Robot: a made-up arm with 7 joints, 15 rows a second.
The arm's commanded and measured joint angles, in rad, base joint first. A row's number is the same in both.
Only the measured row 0 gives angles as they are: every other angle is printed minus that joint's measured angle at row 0.
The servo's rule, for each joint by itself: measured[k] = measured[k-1] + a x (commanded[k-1-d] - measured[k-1]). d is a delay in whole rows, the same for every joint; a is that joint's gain. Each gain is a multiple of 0.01, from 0.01 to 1. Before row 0 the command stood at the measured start. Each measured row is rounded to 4 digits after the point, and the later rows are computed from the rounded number. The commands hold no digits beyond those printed.
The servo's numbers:
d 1
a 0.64 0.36 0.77 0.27 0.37 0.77 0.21
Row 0, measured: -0.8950, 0.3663, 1.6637, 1.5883, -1.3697, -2.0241, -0.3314
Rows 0 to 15, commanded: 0.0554, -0.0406, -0.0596, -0.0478, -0.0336, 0.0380, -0.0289; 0.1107, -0.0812, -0.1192, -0.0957, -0.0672, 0.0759, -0.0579; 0.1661, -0.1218, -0.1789, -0.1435, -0.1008, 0.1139, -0.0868; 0.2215, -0.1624, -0.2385, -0.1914, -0.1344, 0.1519, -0.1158; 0.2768, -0.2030, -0.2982, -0.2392, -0.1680, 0.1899, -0.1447; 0.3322, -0.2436, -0.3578, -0.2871, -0.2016, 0.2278, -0.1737; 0.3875, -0.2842, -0.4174, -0.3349, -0.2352, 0.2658, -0.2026; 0.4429, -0.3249, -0.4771, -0.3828, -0.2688, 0.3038, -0.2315; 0.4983, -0.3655, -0.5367, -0.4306, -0.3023, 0.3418, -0.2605; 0.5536, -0.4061, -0.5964, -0.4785, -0.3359, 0.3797, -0.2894; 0.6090, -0.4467, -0.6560, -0.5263, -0.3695, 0.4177, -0.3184; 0.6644, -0.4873, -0.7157, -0.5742, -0.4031, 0.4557, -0.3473; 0.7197, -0.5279, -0.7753, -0.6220, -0.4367, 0.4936, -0.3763; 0.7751, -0.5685, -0.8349, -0.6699, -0.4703, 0.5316, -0.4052; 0.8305, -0.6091, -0.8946, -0.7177, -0.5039, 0.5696, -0.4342; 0.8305, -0.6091, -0.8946, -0.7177, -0.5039, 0.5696, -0.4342
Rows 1 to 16, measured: 0.0000, 0.0000, 0.0000, 0.0000, 0.0000, 0.0000, 0.0000; 0.0355, -0.0146, -0.0459, -0.0129, -0.0124, 0.0293, -0.0061; 0.0836, -0.0386, -0.1023, -0.0353, -0.0327, 0.0652, -0.0170; 0.1364, -0.0686, -0.1613, -0.0645, -0.0579, 0.1027, -0.0317; 0.1909, -0.1024, -0.2207, -0.0988, -0.0862, 0.1406, -0.0494; 0.2459, -0.1386, -0.2804, -0.1367, -0.1165, 0.1786, -0.0694; 0.3011, -0.1764, -0.3400, -0.1773, -0.1480, 0.2165, -0.0913; 0.3564, -0.2152, -0.3996, -0.2199, -0.1803, 0.2545, -0.1147; 0.4118, -0.2547, -0.4593, -0.2639, -0.2130, 0.2925, -0.1392; 0.4672, -0.2946, -0.5189, -0.3089, -0.2460, 0.3305, -0.1647; 0.5225, -0.3347, -0.5786, -0.3547, -0.2793, 0.3684, -0.1909; 0.5779, -0.3750, -0.6382, -0.4010, -0.3127, 0.4064, -0.2177; 0.6333, -0.4154, -0.6979, -0.4478, -0.3461, 0.4444, -0.2449; 0.6886, -0.4559, -0.7575, -0.4948, -0.3796, 0.4823, -0.2725; 0.7440, -0.4964, -0.8171, -0.5421, -0.4132, 0.5203, -0.3004; 0.7994, -0.5370, -0.8768, -0.5895, -0.4468, 0.5583, -0.3285
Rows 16 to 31, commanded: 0.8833, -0.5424, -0.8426, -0.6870, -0.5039, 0.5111, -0.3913; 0.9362, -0.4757, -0.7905, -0.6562, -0.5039, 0.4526, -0.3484; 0.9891, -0.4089, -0.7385, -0.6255, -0.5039, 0.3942, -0.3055; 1.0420, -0.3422, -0.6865, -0.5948, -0.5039, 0.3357, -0.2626; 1.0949, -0.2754, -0.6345, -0.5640, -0.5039, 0.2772, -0.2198; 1.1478, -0.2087, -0.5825, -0.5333, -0.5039, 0.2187, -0.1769; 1.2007, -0.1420, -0.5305, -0.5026, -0.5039, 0.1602, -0.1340; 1.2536, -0.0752, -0.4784, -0.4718, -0.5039, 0.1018, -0.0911; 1.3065, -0.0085, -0.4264, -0.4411, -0.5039, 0.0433, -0.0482; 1.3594, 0.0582, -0.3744, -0.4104, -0.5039, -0.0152, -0.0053; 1.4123, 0.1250, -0.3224, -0.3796, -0.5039, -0.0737, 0.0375; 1.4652, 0.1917, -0.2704, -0.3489, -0.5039, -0.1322, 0.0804; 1.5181, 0.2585, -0.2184, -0.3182, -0.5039, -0.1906, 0.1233; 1.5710, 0.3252, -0.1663, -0.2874, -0.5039, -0.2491, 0.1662; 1.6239, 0.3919, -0.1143, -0.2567, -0.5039, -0.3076, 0.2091; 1.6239, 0.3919, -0.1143, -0.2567, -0.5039, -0.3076, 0.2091
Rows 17 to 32, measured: 0.8193, -0.5630, -0.8905, -0.6241, -0.4679, 0.5670, -0.3507; 0.8603, -0.5556, -0.8536, -0.6411, -0.4812, 0.5240, -0.3592; 0.9089, -0.5268, -0.8050, -0.6452, -0.4896, 0.4690, -0.3569; 0.9602, -0.4844, -0.7538, -0.6399, -0.4949, 0.4114, -0.3461; 1.0126, -0.4332, -0.7020, -0.6277, -0.4982, 0.3531, -0.3286; 1.0653, -0.3764, -0.6500, -0.6105, -0.5003, 0.2947, -0.3058; 1.1181, -0.3160, -0.5980, -0.5897, -0.5016, 0.2362, -0.2787; 1.1710, -0.2534, -0.5460, -0.5662, -0.5025, 0.1777, -0.2483; 1.2239, -0.1892, -0.4939, -0.5407, -0.5030, 0.1193, -0.2153; 1.2768, -0.1241, -0.4419, -0.5138, -0.5033, 0.0608, -0.1802; 1.3297, -0.0585, -0.3899, -0.4859, -0.5035, 0.0023, -0.1435; 1.3826, 0.0076, -0.3379, -0.4572, -0.5036, -0.0562, -0.1055; 1.4355, 0.0739, -0.2859, -0.4280, -0.5037, -0.1147, -0.0665; 1.4884, 0.1404, -0.2339, -0.3984, -0.5038, -0.1731, -0.0266; 1.5413, 0.2069, -0.1818, -0.3684, -0.5038, -0.2316, 0.0139; 1.5942, 0.2735, -0.1298, -0.3382, -0.5038, -0.2901, 0.0549
